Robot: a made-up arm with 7 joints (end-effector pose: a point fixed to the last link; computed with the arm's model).
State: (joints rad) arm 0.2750 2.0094 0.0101 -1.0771 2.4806 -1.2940 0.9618
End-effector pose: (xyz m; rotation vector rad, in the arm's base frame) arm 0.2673 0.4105 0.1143 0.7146 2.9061 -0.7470
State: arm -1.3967 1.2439 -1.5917 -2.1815 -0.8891 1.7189 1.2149
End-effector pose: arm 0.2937 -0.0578 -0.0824 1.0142 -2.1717 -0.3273
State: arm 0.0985 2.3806 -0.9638 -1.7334 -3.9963 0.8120 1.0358
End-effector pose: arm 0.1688 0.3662 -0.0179 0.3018 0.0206 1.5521
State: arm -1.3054 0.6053 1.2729 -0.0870 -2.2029 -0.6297 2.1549
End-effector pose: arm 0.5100 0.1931 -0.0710 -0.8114 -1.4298 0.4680
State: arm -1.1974 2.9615 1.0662 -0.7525 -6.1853 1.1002 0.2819
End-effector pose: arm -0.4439 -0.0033 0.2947 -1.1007 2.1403 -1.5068
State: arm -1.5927 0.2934 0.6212 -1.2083 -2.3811 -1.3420 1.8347
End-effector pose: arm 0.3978 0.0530 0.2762 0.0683 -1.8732 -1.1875
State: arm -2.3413 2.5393 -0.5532 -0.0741 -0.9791 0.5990 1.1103
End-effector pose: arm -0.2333 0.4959 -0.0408 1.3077 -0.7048 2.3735
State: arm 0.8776 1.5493 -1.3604 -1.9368 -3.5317 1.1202 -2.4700
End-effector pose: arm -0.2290 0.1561 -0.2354 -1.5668 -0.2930 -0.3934
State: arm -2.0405 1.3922 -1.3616 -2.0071 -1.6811 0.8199 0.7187
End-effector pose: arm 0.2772 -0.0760 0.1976 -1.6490 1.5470 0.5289
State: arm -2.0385 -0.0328 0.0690 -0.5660 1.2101 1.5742 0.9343
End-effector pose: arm 0.3661 -0.2955 0.2726 -0.9275 -0.0146 -0.1621
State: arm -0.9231 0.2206 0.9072 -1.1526 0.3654 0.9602 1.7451
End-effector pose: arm 0.4488 0.1977 -0.0607 -1.5578 -0.4397 2.0948
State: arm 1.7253 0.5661 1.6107 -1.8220 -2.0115 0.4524 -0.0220
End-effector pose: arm -0.1446 0.3233 0.1552 -1.8273 -1.9672 1.4274
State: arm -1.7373 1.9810 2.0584 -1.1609 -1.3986 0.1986 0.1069
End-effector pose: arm -0.2458 0.4265 -0.0300 -0.9180 1.1149 -2.5747
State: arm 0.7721 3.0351 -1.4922 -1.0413 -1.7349 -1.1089 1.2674
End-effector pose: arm 0.2077 0.3358 0.3180 0.0822 2.5770 -0.2931
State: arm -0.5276 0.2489 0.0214 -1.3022 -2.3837 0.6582 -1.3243
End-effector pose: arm 0.4425 0.0289 -0.1688 -2.5105 -1.2697 1.1480
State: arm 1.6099 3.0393 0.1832 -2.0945 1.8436 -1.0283 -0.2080
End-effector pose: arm 0.1431 0.1156 -0.2739 -0.5357 -0.6537 -0.7857
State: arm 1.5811 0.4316 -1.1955 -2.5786 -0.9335 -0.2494 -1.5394
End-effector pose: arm -0.0515 -0.1559 -0.1390 0.8002 -1.4527 -1.6380
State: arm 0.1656 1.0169 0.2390 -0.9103 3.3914 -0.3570 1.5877
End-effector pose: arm 0.1710 0.4351 -0.2278 1.1310 0.2541 -1.3053
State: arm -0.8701 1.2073 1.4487 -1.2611 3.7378 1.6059 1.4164
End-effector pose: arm 0.0450 0.4462 0.1716 -1.7433 0.1492 -1.6433
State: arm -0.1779 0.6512 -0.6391 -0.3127 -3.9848 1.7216 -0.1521
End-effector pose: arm 0.1614 0.2829 -0.4443 -1.1728 0.6135 0.8529
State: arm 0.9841 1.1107 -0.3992 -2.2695 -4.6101 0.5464 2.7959
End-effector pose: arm 0.0172 0.0926 -0.2745 0.1959 -1.2820 -2.7749
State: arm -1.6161 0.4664 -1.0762 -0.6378 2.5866 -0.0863 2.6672
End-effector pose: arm 0.5218 -0.1216 0.0682 2.0086 -1.2227 -1.9238
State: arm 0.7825 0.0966 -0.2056 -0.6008 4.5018 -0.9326 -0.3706
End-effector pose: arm -0.2337 0.0063 -0.4890 -0.8346 -0.7477 -1.8667
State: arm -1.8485 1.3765 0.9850 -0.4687 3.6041 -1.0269 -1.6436
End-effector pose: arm 0.1574 0.4395 0.2861 -2.3124 -1.0524 1.5835
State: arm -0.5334 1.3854 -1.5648 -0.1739 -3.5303 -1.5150 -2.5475
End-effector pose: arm 0.1620 0.5165 -0.1034 2.6569 0.8807 -0.1316
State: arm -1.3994 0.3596 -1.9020 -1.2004 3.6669 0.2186 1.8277
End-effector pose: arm 0.3775 -0.1948 -0.2405 -0.5749 1.1469 2.3093
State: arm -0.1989 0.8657 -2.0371 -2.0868 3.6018 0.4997 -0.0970
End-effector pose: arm -0.0796 -0.0521 -0.3177 -0.8274 1.6518 1.4384
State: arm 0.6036 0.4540 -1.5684 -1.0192 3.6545 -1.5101 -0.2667
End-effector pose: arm -0.2632 -0.0651 -0.4311 1.5322 0.3069 1.2467
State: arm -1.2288 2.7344 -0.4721 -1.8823 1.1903 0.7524 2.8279
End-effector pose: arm 0.0460 0.1335 0.3471 -1.2766 -1.9925 1.4852
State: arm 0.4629 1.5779 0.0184 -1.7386 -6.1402 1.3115 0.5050
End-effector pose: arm 0.2510 0.2917 -0.1186 1.2950 -0.2114 -0.0466
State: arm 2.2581 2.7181 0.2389 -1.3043 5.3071 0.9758 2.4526
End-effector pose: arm 0.0587 0.3391 -0.3262 0.4499 -0.5045 -0.9268
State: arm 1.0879 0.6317 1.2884 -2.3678 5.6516 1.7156 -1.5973
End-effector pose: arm 0.0274 0.2643 0.0260 1.2246 1.5965 -0.2283
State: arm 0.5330 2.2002 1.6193 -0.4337 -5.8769 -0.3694 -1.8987
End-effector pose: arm 0.1281 0.3747 0.3796 2.9408 0.2222 -0.4476
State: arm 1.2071 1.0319 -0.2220 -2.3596 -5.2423 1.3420 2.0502
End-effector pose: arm -0.0020 0.0980 -0.2505 0.2990 0.8234 1.7659
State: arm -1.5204 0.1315 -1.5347 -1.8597 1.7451 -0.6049 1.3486
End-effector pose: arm 0.1383 -0.3333 -0.1166 -1.8388 0.4333 -0.0899
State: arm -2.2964 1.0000 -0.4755 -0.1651 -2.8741 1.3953 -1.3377
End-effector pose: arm 0.3109 0.1870 0.4147 1.5927 2.2255 1.0595
